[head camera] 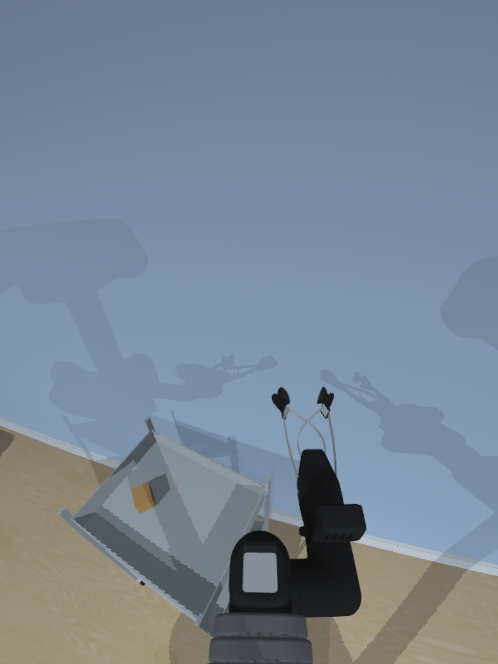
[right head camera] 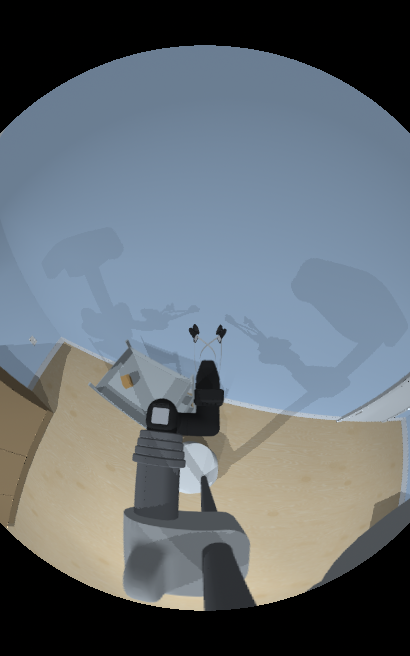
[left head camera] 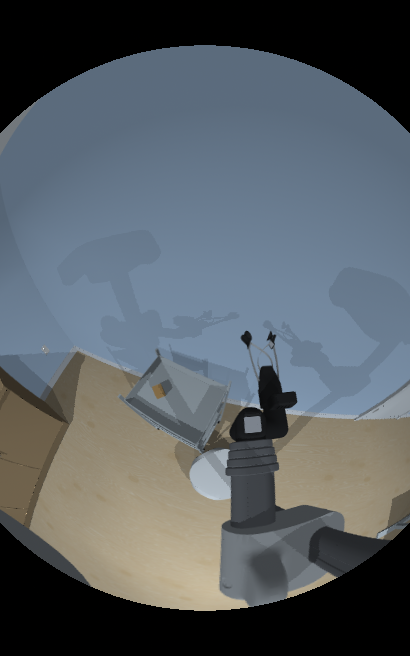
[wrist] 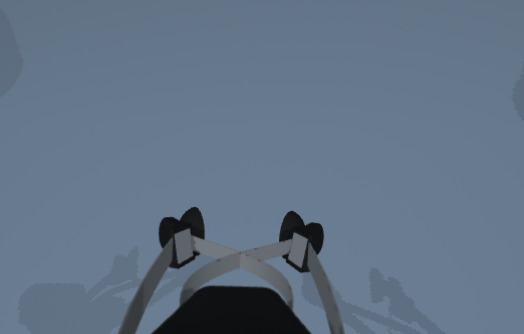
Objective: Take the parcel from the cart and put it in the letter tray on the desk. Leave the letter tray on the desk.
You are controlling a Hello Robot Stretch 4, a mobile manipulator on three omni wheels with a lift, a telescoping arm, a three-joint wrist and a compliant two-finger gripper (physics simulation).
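Places are measured from the robot's base along level axes (x ahead, y left, z up), in metres.
Where they show: gripper, fingertip midpoint: (head camera: 301,389) (right head camera: 207,325) (left head camera: 257,331) (wrist: 242,228); robot's base at its link origin: (right head camera: 190,466) (left head camera: 217,472).
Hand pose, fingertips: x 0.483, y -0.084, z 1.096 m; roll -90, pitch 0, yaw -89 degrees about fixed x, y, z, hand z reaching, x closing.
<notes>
Things, the pixels of their top centre, and the offset from my fingertips. "*": a spot on its surface instead.
- small orange-brown box at its top centre: (head camera: 141,493) (left head camera: 157,389) (right head camera: 125,379) dx -0.033, dy +0.428, dz -0.412 m
- grey cart at a spot on its surface: (head camera: 211,461) (left head camera: 195,372) * dx +0.067, dy +0.233, dz -0.399 m
- white door at a spot on its surface: (right head camera: 382,402) * dx -0.275, dy -1.538, dz -0.602 m
The parcel, a small orange-brown box (head camera: 143,497) (left head camera: 159,390) (right head camera: 127,381), lies in the top tray of the grey cart (head camera: 211,461) (left head camera: 192,372) (right head camera: 162,361), towards its left side. My gripper (head camera: 302,401) (left head camera: 259,340) (right head camera: 207,332) (wrist: 242,228) is open and empty. It is to the right of the cart and past its right rear corner, in front of the wall. My wrist and arm stand close by the cart's right front corner and hide part of it in the right head view. The desk's letter tray does not show in these views.
The blue wall (head camera: 251,187) (wrist: 260,125) rises behind the cart and gripper. A brown cabinet (left head camera: 25,450) (right head camera: 17,445) stands at the left. Part of a white door (left head camera: 390,402) (right head camera: 382,402) shows at the right. My round white base (left head camera: 210,475) (right head camera: 200,467) is near the cart.
</notes>
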